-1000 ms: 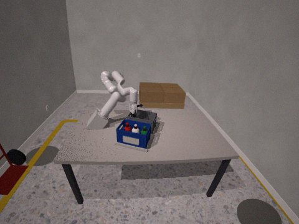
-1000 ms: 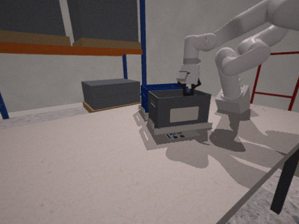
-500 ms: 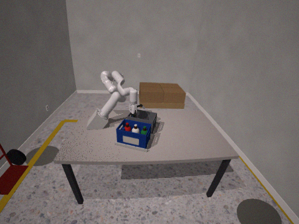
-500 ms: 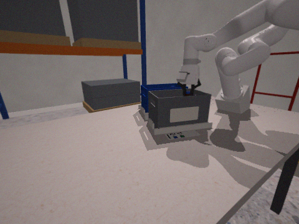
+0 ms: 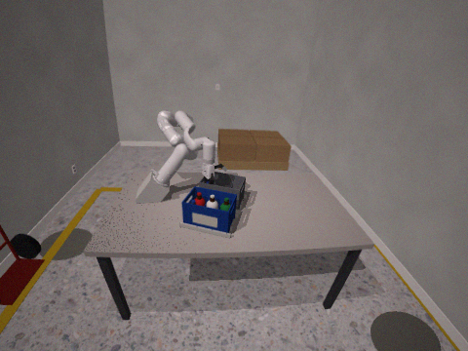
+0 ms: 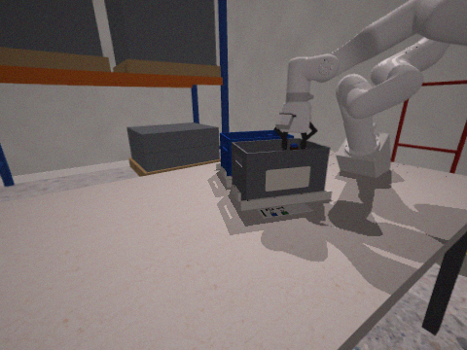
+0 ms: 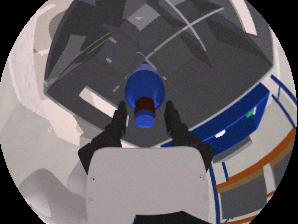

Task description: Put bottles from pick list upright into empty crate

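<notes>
Right now my hand is 7 cm past the red-capped bottle, 13 cm to the left of it and 7 cm above it. From my hand the other things lie so: blue crate 1 cm behind, 21 cm to the right, 7 cm below; then white-capped bottle 1 cm ahead, 17 cm to the right, 7 cm below; then grey crate 10 cm ahead, 7 cm below.
</notes>
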